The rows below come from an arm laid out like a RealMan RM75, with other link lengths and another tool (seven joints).
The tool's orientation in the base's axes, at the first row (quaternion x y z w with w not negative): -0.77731 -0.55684 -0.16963 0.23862
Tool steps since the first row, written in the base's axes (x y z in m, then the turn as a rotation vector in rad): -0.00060 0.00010 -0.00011 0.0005 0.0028 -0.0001; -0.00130 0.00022 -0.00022 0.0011 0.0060 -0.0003; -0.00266 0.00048 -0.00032 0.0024 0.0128 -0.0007; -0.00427 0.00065 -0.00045 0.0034 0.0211 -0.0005; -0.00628 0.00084 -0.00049 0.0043 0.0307 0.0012; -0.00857 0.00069 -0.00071 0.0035 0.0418 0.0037; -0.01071 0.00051 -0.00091 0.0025 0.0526 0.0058; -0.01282 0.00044 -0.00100 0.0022 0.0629 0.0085
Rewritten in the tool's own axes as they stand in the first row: -0.00017 -0.00057 0.00015 0.0023 -0.0003 0.0016; -0.00036 -0.00125 0.00031 0.0049 -0.0005 0.0036; -0.00065 -0.00259 0.00054 0.0104 -0.0010 0.0077; -0.00110 -0.00413 0.00075 0.0174 -0.0023 0.0122; -0.00162 -0.00608 0.00089 0.0261 -0.0043 0.0162; -0.00260 -0.00817 0.00099 0.0359 -0.0085 0.0203; -0.00353 -0.01011 0.00106 0.0452 -0.0127 0.0246; -0.00432 -0.01207 0.00110 0.0546 -0.0162 0.0282
